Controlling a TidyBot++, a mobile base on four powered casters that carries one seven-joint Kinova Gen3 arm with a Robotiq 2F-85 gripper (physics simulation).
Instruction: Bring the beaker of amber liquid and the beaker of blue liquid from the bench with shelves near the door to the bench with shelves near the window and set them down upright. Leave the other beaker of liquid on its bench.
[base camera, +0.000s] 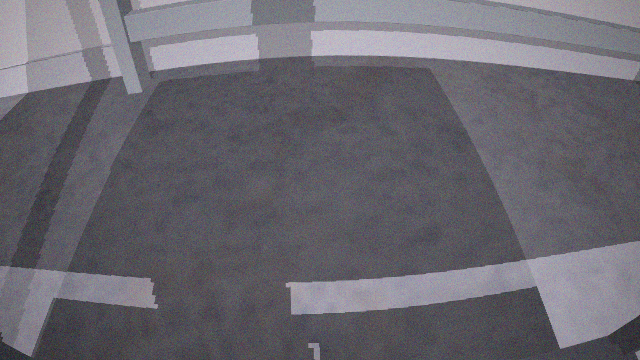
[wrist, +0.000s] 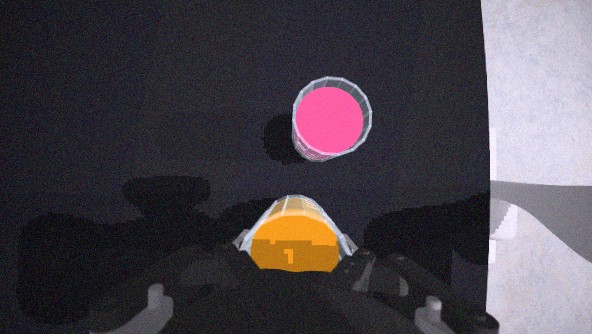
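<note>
In the wrist view my gripper (wrist: 294, 243) is shut on the beaker of amber liquid (wrist: 295, 230), with a finger on each side of its glass. The beaker looks upright and is held over the dark bench top (wrist: 150, 100). The gripper and arm parts hide its near side. The beaker of pink liquid (wrist: 330, 120) stands upright on the bench top, beyond the amber one and slightly right, apart from it. The beaker of blue liquid does not show in either view. The gripper does not show in the base camera view.
The bench top's edge runs down the right of the wrist view, with pale floor (wrist: 540, 100) beyond it. In the base camera view, a pale grey-blue rail (base camera: 450, 25) and an upright post (base camera: 125, 60) stand past the dark grey floor (base camera: 320, 175).
</note>
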